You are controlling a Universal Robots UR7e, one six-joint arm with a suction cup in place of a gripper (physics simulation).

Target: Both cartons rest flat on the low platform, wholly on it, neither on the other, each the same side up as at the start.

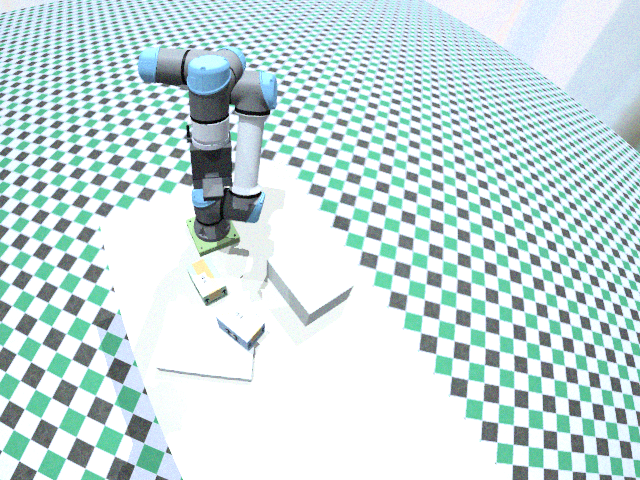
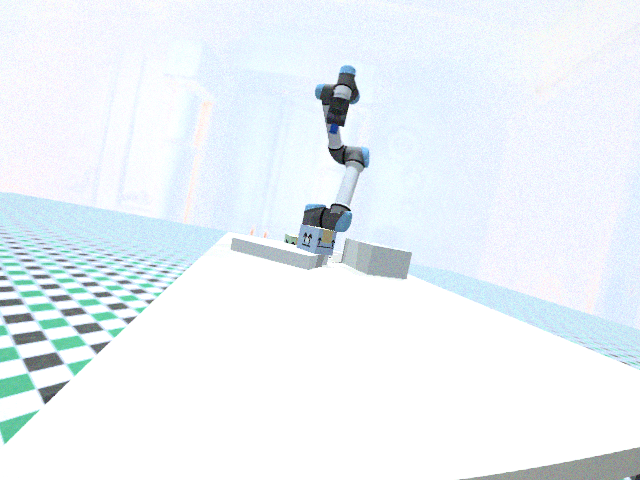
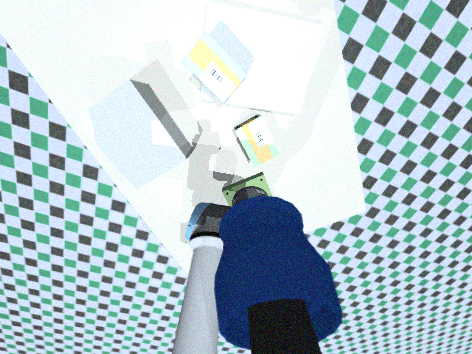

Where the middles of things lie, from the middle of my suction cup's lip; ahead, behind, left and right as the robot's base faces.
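My suction cup is 130 mm to the left of the low white platform [image 1: 191, 343], 130 mm short of it and 560 mm above it. There is also the taller white block [image 1: 306, 276], and counting from my suction cup I find it 290 mm to the left, 50 mm ahead and 520 mm below.
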